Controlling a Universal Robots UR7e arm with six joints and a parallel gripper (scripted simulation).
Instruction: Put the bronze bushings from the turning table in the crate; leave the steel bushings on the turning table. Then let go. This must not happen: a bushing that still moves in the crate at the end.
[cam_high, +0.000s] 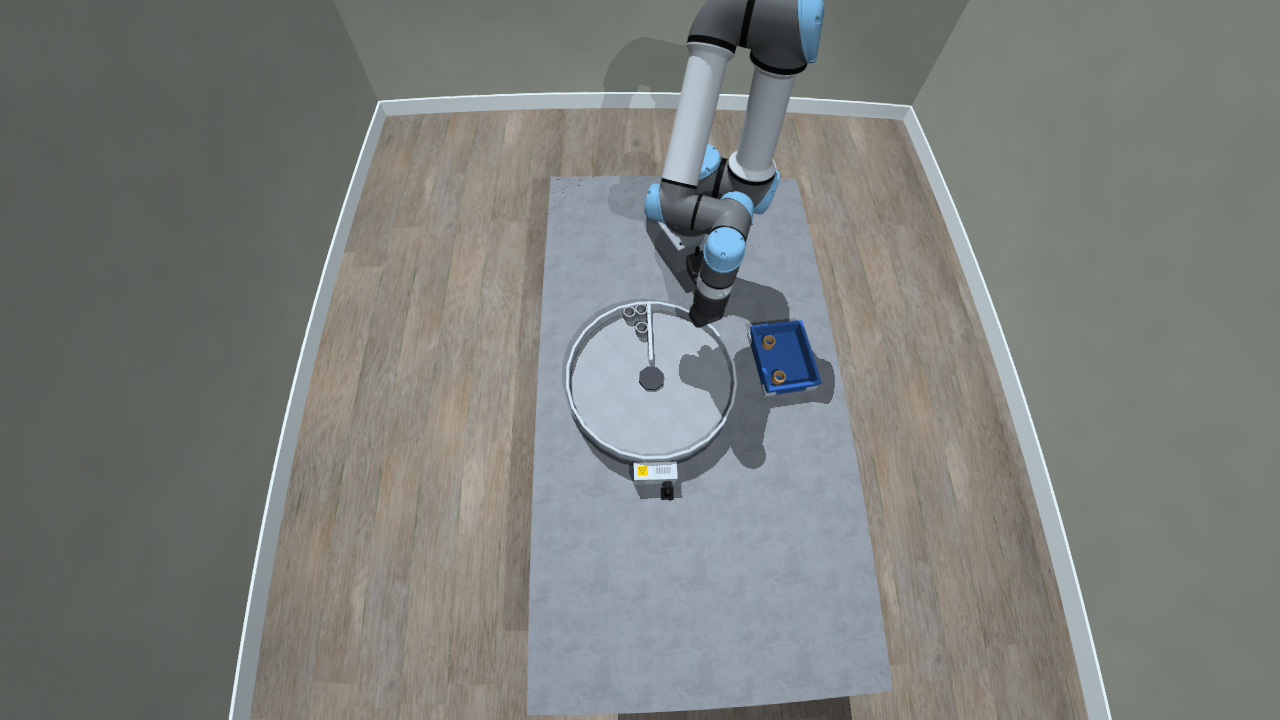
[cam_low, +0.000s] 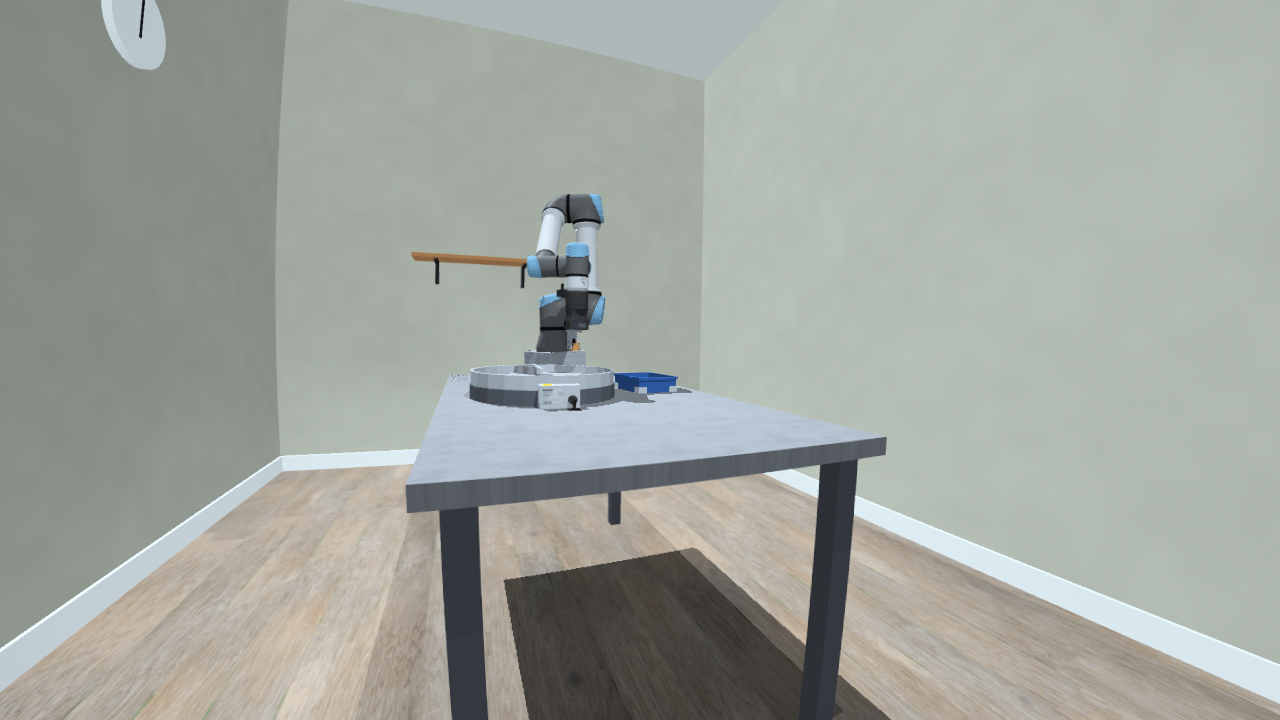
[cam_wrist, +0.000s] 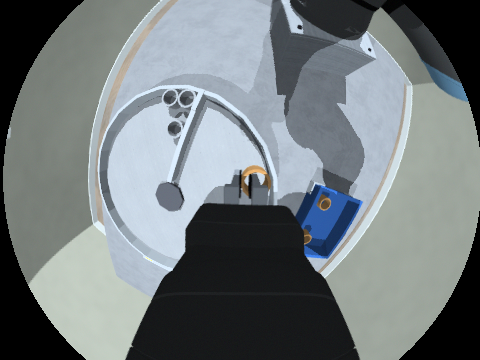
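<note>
Now: the blue crate 25 cm to the left of my hand, 13 cm below it and 4 cm ahead of it. Also, from my hand: round turning table: 12 cm ahead, 11 cm to the right, 10 cm below.
</note>
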